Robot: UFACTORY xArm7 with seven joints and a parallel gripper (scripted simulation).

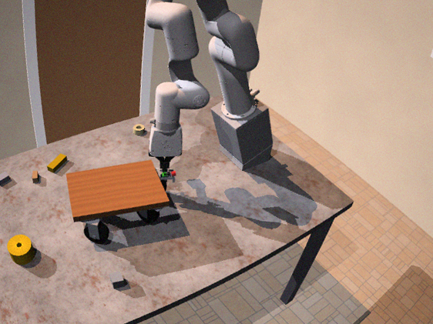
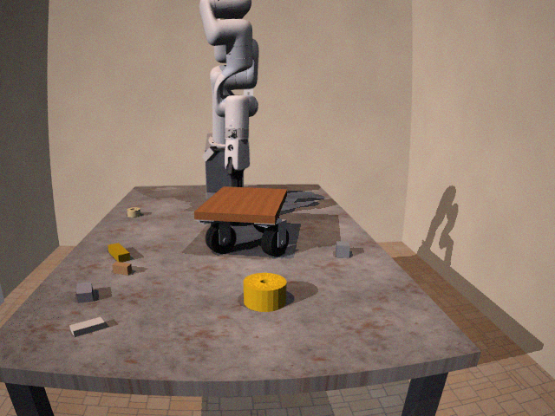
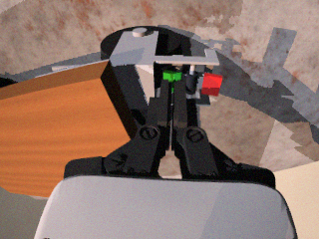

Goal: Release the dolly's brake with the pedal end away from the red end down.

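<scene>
My hand is 40 mm above the brake pedal, 10 mm to the right of it and 10 mm past it. The rest, counted from my hand: grey cube (340 mm ahead, 230 mm to the left, 110 mm below); then orange block (380 mm ahead, 330 mm to the right, 110 mm below); then ring (360 mm to the right, 130 mm behind, 110 mm below).
</scene>
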